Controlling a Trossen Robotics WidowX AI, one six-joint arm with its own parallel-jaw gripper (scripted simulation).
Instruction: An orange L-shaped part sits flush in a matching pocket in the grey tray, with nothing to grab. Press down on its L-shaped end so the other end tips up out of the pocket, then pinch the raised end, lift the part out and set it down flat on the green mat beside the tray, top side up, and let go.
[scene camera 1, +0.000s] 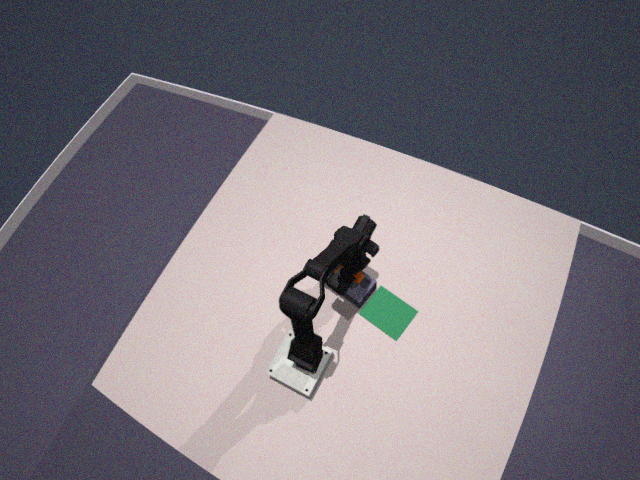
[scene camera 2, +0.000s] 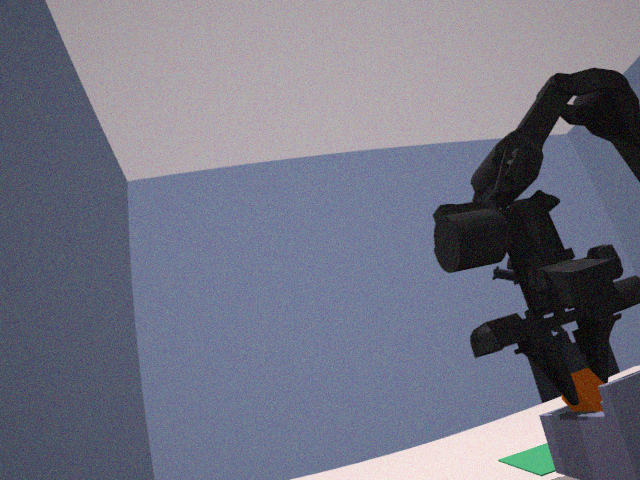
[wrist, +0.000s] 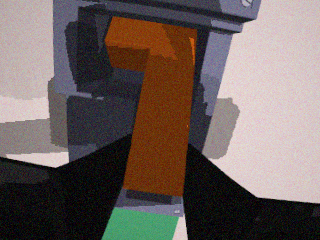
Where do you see an orange L-shaped part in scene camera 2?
586, 383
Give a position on an orange L-shaped part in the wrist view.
At 156, 163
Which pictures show the gripper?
Scene camera 1, scene camera 2 and the wrist view: all of them.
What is the gripper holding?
An orange L-shaped part.
